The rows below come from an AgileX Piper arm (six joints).
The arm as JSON. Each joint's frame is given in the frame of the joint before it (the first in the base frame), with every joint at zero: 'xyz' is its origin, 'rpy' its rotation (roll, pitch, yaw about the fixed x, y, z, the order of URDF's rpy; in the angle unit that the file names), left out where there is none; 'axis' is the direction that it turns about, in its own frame. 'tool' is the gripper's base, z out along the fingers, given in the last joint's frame.
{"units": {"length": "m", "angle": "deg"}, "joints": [
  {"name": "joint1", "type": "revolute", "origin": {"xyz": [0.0, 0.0, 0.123], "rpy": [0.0, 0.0, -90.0]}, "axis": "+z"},
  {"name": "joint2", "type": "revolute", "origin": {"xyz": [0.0, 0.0, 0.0], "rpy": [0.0, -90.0, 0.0]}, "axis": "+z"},
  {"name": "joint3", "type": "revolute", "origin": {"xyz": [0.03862, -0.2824, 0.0], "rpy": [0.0, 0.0, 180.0]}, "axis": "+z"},
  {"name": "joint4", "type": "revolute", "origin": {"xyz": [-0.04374, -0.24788, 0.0], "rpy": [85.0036, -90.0, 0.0]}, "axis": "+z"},
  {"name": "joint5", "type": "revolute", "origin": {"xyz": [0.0, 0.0, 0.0], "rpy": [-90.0, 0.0, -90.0]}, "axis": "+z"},
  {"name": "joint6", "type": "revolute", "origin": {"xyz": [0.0, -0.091, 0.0], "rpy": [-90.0, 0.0, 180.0]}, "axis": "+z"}
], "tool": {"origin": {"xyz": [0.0, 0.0, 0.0], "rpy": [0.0, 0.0, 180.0]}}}
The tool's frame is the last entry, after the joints.
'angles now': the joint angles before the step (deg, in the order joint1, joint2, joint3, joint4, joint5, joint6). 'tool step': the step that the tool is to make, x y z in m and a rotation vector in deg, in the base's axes. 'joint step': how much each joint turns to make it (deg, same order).
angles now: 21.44, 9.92, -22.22, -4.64, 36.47, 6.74
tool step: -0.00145, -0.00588, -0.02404, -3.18, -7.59, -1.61
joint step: 0.00, -6.08, 7.17, -7.35, -6.94, 1.65
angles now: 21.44, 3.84, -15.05, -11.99, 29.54, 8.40
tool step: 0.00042, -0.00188, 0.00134, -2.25, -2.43, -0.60
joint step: 0.01, -0.42, 0.27, -3.13, -1.31, 0.11
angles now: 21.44, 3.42, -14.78, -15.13, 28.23, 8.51
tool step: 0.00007, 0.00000, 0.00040, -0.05, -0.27, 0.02
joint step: 0.02, 0.00, 0.00, -0.17, -0.23, 0.04
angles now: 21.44, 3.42, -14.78, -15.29, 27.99, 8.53
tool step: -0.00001, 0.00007, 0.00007, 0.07, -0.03, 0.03
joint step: -0.01, 0.00, 0.00, 0.08, -0.06, -0.01
